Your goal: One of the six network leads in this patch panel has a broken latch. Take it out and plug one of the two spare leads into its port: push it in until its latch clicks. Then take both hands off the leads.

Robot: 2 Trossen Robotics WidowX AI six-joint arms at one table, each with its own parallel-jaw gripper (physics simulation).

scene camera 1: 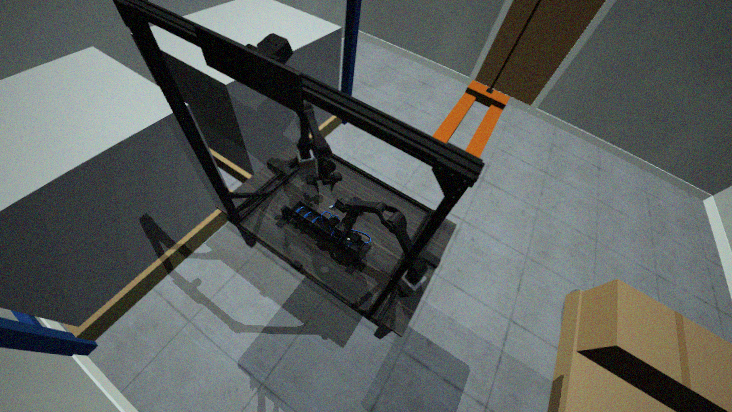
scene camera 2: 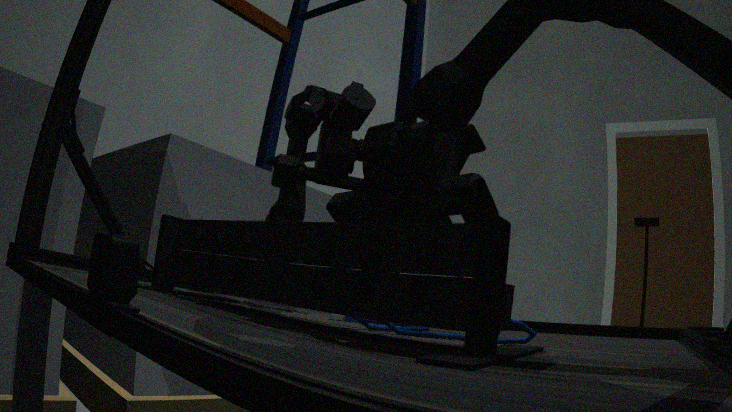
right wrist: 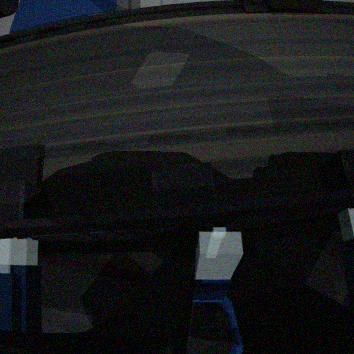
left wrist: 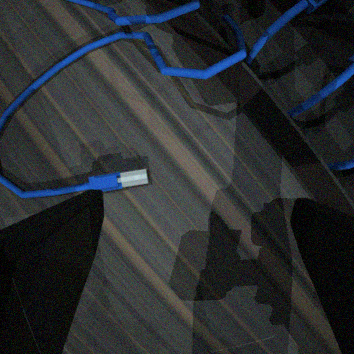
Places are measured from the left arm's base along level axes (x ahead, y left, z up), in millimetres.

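Pixels of known places: left gripper, between the fingertips: (scene camera 1: 324,192) (left wrist: 200,206); right gripper, between the fingertips: (scene camera 2: 370,272) (right wrist: 209,250); left arm's base, origin of its link: (scene camera 1: 305,155); right arm's base, origin of its link: (scene camera 1: 413,277).
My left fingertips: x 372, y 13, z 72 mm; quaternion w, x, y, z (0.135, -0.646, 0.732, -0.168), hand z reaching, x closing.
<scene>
Ahead of a thing's pixels: the offset from my left fingertips to its top centre. "*": to the spot under its first point. Level surfaces: height alone.
The black patch panel {84 mm right, 191 mm ahead, 60 mm down} (scene camera 1: 301,218) (scene camera 2: 283,253) (right wrist: 140,189) stands on the wooden table with blue leads plugged in. My right gripper (scene camera 1: 346,234) (right wrist: 209,250) is down at the panel's right part, shut on one lead {* 14 mm right, 274 mm ahead, 52 mm down} (right wrist: 218,254) by its grey plug and blue boot. That plug sits level with the neighbouring plugs {* 16 mm left, 324 mm ahead, 52 mm down} (right wrist: 17,251). My left gripper (scene camera 1: 323,188) (left wrist: 200,206) is open and empty, hanging above the table behind the panel. A spare lead {46 mm left, 16 mm ahead, 128 mm down} (left wrist: 131,178) with a grey plug lies flat on the table just ahead of its left finger.
Loops of blue cable (left wrist: 197,71) (scene camera 2: 413,329) lie on the table {141 mm down} (scene camera 1: 389,249) beside the panel. A black gantry frame (scene camera 1: 389,131) spans the table. Scene camera 2 is very dark and shows both arms only as silhouettes.
</scene>
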